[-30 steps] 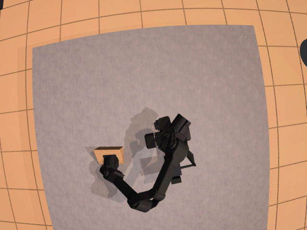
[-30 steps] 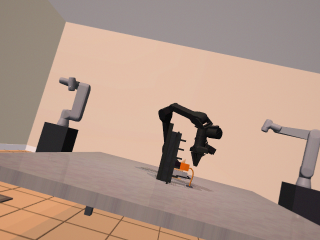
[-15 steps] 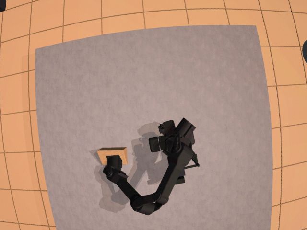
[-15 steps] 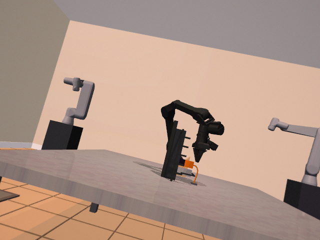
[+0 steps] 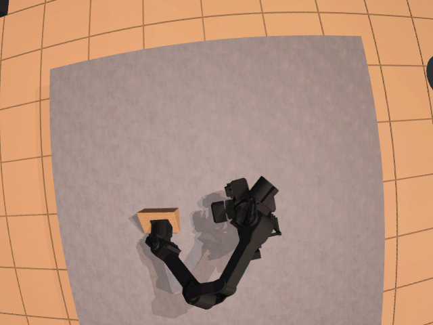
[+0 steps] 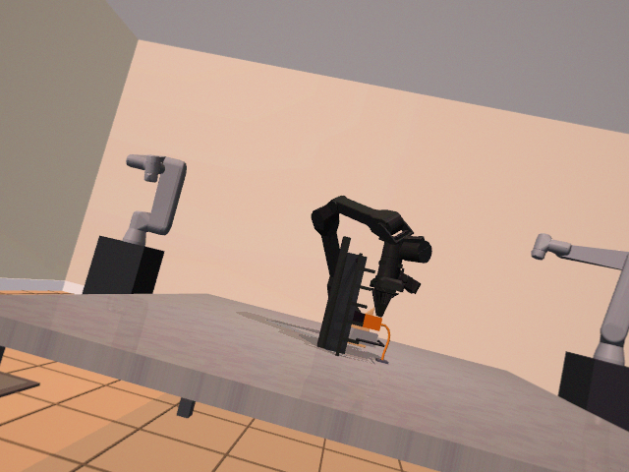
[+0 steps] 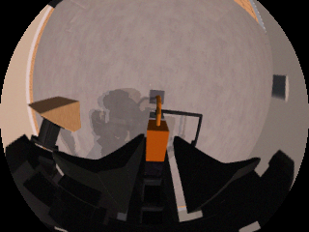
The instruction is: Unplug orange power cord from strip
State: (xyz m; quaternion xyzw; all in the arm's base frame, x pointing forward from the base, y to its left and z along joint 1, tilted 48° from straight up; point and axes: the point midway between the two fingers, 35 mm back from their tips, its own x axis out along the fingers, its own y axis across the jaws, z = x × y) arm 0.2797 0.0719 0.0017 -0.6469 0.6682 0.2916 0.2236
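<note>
The orange plug lies 3 cm to the right of my gripper tip and 1 cm below it.
</note>
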